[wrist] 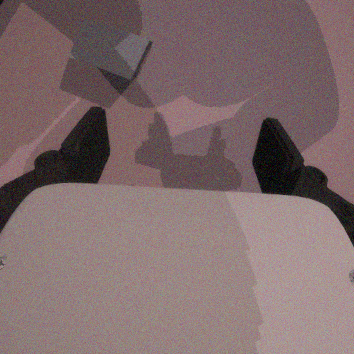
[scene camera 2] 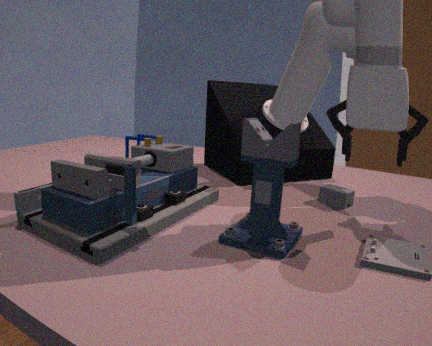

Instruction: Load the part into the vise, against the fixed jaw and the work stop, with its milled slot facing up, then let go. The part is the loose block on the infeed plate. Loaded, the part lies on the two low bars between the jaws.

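Places are measured from the arm's base along level axes (x ahead, y left, z up), in metres.
Where they show: gripper, fingertip midpoint: (wrist: pixel 182 132) (scene camera 2: pixel 373 161); arm's base, origin of the base link: (scene camera 2: pixel 285 116).
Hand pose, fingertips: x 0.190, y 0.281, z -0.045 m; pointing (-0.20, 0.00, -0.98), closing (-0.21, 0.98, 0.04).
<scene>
Each offset is from my fingertips to the centre of the thing. "*": to the spot under its first point.
The part, a grey block {dx -0.036, dy -0.070, dz -0.085 m} (scene camera 2: pixel 336 197) (wrist: pixel 100 52), lies on the table beyond the infeed plate {dx +0.135, dy +0.082, dz -0.096 m} (scene camera 2: pixel 395 262), apart from it. Its milled slot cannot be made out. My gripper (scene camera 2: pixel 374 160) (wrist: pixel 182 132) is open and empty, raised above the table. In the wrist view the block is up and to the left of the fingers, outside the space between them. The vise {dx +0.273, dy -0.307, dz -0.050 m} (scene camera 2: pixel 82 212) stands at the left in the scene view, with a grey jaw plate {* dx +0.375, dy -0.261, dz -0.021 m} (scene camera 2: pixel 80 180) at its near end. No block shows between its jaws; the two low bars cannot be made out.
A blue post stand (scene camera 2: pixel 267 200) with a bolted foot and a grey, angled head stands between the vise and the block. A large black wedge-shaped box (scene camera 2: pixel 230 135) stands behind it. A blue upright {* dx +0.329, dy -0.213, dz -0.039 m} (scene camera 2: pixel 130 195) rises at the vise's near side. The table's edge runs along the lower left.
</scene>
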